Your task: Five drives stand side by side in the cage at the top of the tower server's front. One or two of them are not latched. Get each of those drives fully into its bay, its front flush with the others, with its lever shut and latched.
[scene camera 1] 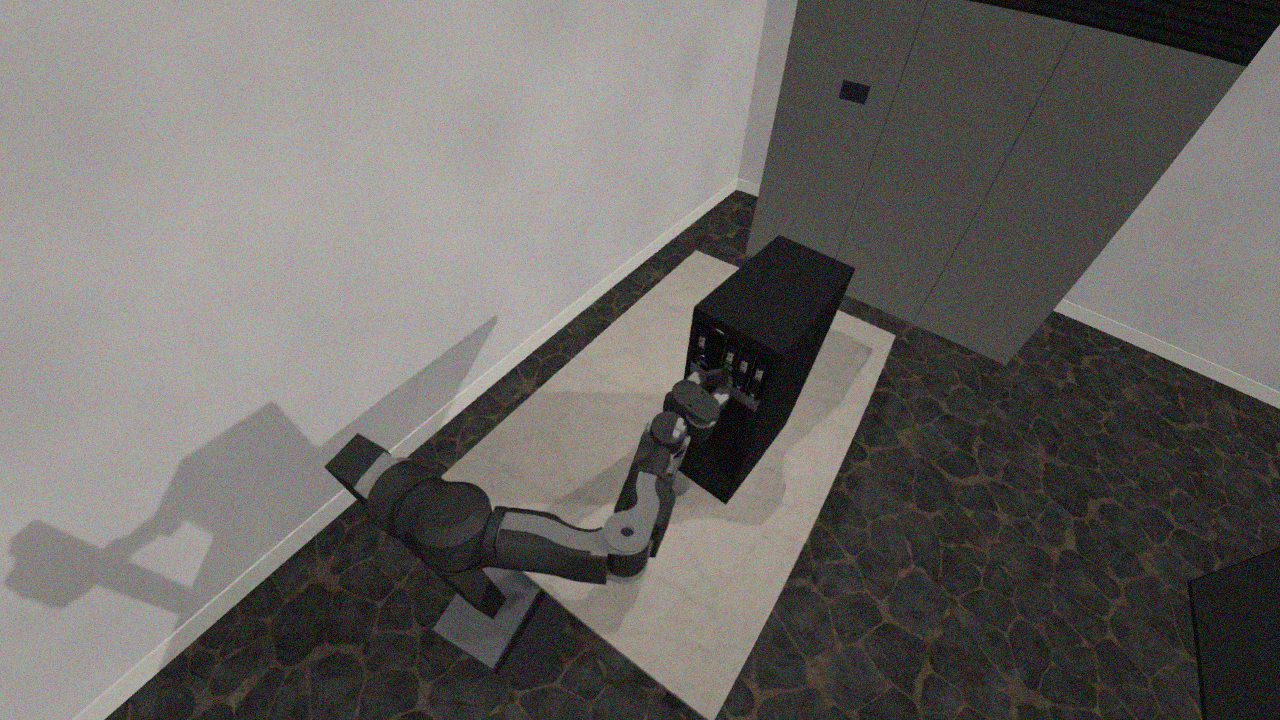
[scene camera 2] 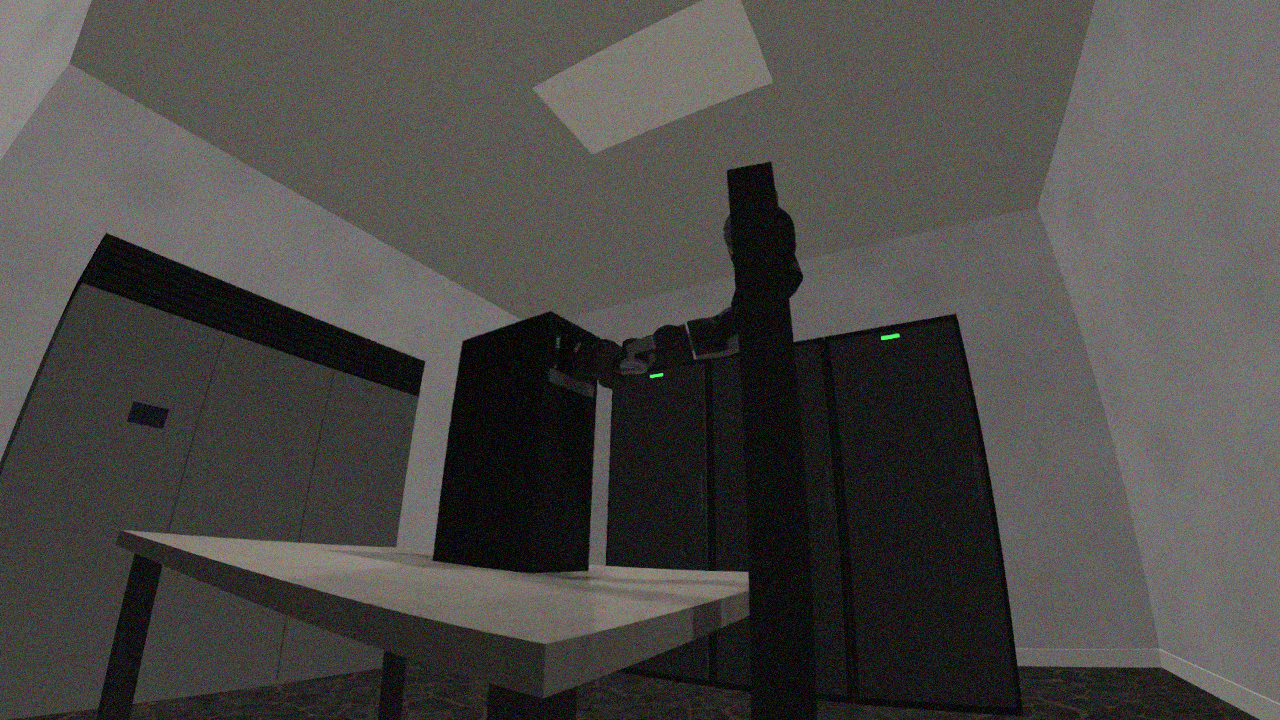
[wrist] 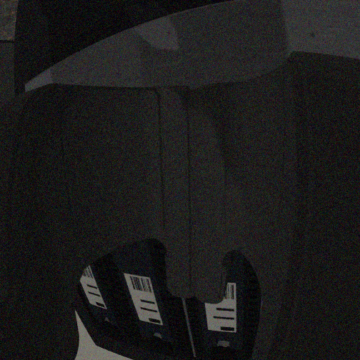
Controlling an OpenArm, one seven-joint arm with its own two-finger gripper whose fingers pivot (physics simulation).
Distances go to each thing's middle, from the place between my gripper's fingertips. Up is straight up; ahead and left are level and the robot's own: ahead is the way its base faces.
Labels:
My gripper is now 90 mm short of the drive cage (wrist: 192, 50), 20 mm to the left of it and 20 mm below it. Also, from my hand: black tower server (scene camera 2: 516, 493) (160 mm ahead, 40 mm to the right, 160 mm below).

